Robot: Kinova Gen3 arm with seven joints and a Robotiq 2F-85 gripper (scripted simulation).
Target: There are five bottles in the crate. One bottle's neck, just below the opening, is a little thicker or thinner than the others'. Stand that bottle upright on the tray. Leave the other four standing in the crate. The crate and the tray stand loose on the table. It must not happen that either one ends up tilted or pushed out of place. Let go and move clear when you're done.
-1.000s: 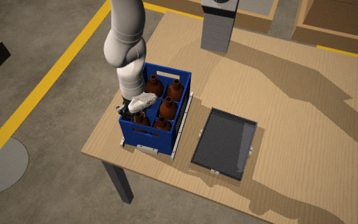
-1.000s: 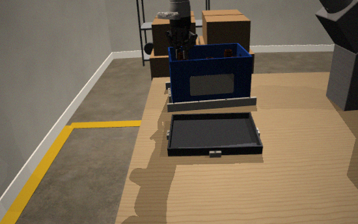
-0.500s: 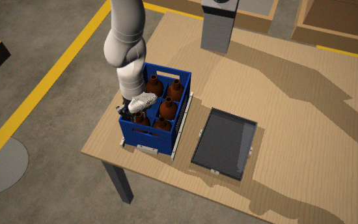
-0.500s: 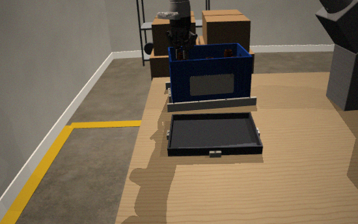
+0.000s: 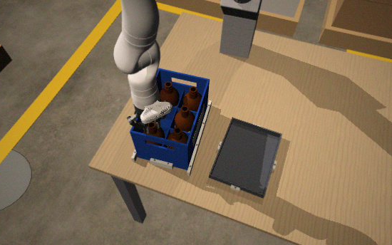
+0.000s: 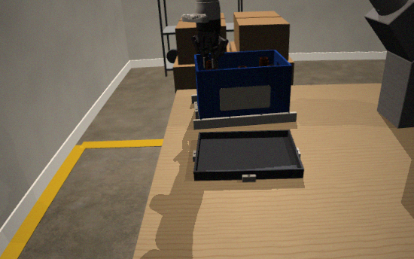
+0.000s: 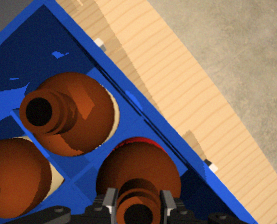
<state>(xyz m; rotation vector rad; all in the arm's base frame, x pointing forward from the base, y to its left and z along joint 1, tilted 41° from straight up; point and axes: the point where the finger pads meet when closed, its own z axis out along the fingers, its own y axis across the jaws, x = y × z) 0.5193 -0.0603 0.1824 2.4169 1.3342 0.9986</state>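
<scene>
My gripper is now 10 cm past the blue crate, 1 cm to the right of it and 7 cm above it. From my hand the other things lie so: dark grey tray (15 cm behind, 29 cm to the left, 14 cm below).
</scene>
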